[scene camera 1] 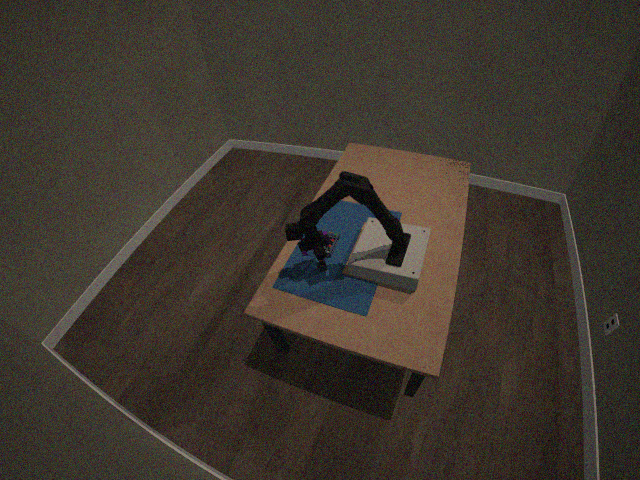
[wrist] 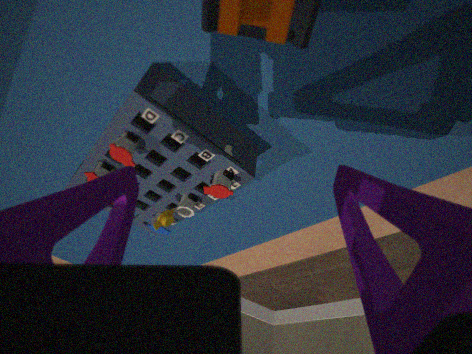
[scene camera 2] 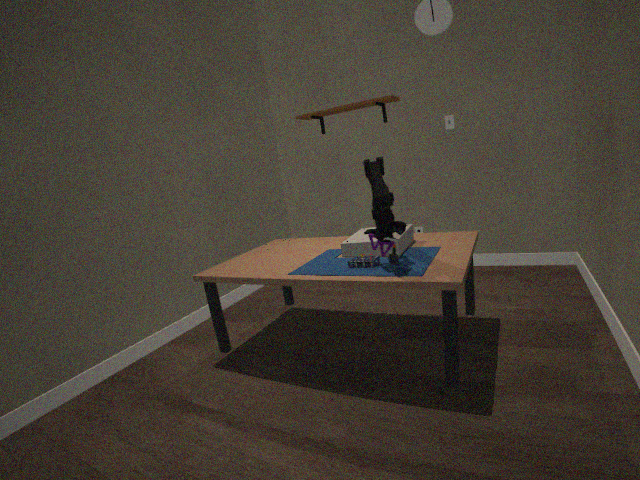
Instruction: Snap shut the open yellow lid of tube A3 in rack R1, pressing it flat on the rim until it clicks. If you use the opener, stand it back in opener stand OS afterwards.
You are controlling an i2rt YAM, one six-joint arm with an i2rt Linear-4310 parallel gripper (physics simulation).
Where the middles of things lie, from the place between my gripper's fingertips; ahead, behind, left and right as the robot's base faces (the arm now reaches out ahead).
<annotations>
Now: hand 50 mm past the orange and dark object (wrist: pixel 277 26), 60 mm to the right of it and 10 mm above it.
</annotations>
